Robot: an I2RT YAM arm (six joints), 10 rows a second.
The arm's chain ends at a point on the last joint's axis. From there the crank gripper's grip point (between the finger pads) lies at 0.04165 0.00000 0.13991 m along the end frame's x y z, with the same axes.
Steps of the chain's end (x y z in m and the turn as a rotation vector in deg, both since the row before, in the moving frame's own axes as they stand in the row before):
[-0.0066 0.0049 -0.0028 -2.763 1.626 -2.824]
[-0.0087 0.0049 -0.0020 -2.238 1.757 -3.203]
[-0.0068 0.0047 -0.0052 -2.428 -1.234 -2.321]
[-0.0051 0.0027 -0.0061 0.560 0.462 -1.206]
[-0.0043 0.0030 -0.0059 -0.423 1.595 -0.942]
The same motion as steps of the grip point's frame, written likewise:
[-0.0025 0.0095 -0.0042 -2.763 1.626 -2.824]
[-0.0043 0.0079 -0.0034 -2.238 1.757 -3.203]
[-0.0097 0.0090 -0.0044 -2.428 -1.234 -2.321]
[-0.0040 0.0004 -0.0065 0.560 0.462 -1.206]
[-0.0004 0.0033 -0.0071 -0.423 1.595 -0.942]

